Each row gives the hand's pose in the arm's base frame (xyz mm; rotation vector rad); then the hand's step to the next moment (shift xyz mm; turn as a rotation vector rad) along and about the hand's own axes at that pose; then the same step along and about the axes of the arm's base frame.
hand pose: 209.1 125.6 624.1 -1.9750 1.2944 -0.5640
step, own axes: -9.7 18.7 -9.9 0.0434 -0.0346 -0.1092
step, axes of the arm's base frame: -22.1 0.9 -7.3 -0.0356 -0.0652 0.0974
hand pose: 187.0 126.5 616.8 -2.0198 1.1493 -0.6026
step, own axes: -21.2 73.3 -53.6 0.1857 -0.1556 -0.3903
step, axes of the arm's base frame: -86.3 -25.7 -24.2 -0.0954 -0.2487 0.3743
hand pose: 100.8 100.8 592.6 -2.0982 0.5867 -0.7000
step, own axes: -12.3 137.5 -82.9 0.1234 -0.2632 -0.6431
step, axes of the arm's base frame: -85.5 -114.3 -74.5 -0.2905 -0.2928 0.5727
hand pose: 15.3 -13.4 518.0 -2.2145 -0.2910 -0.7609
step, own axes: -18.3 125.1 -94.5 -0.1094 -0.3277 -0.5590
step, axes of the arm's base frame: -2.1 -153.9 -35.0 -0.4670 -0.1805 0.4256
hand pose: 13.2 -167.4 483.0 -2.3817 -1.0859 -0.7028
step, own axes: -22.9 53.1 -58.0 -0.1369 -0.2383 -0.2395
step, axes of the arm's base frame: 13.0 -77.7 22.5 -0.3274 -0.0691 0.1447
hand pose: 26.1 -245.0 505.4 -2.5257 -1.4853 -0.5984
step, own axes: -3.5 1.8 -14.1 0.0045 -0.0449 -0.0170
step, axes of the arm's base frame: -3.6 -8.3 11.5 -0.0413 0.0205 0.0141
